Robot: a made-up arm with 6 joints. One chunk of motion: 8 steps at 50 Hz.
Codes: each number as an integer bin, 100 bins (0 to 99) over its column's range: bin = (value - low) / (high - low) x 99, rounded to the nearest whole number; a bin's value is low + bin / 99 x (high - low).
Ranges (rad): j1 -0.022..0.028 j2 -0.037..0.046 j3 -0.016..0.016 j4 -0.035..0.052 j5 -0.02..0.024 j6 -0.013..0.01
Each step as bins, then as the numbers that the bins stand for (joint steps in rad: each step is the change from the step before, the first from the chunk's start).
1 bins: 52 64 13 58 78 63
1 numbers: 0.00426 0.01666 -0.01180 0.01597 0.01467 0.00164
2 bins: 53 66 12 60 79 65
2 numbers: 0.00477 0.01833 -0.01212 0.01773 0.01511 0.00210
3 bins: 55 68 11 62 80 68
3 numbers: 0.00578 0.02001 -0.01244 0.01948 0.01556 0.00280
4 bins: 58 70 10 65 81 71
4 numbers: 0.00729 0.02169 -0.01277 0.02212 0.01600 0.00349
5 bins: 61 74 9 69 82 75
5 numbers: 0.00881 0.02504 -0.01309 0.02564 0.01644 0.00442
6 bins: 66 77 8 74 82 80
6 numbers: 0.01133 0.02756 -0.01341 0.03003 0.01644 0.00559
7 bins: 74 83 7 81 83 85
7 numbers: 0.01537 0.03259 -0.01374 0.03618 0.01689 0.00675
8 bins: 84 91 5 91 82 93
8 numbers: 0.02042 0.03929 -0.01438 0.04497 0.01644 0.00861
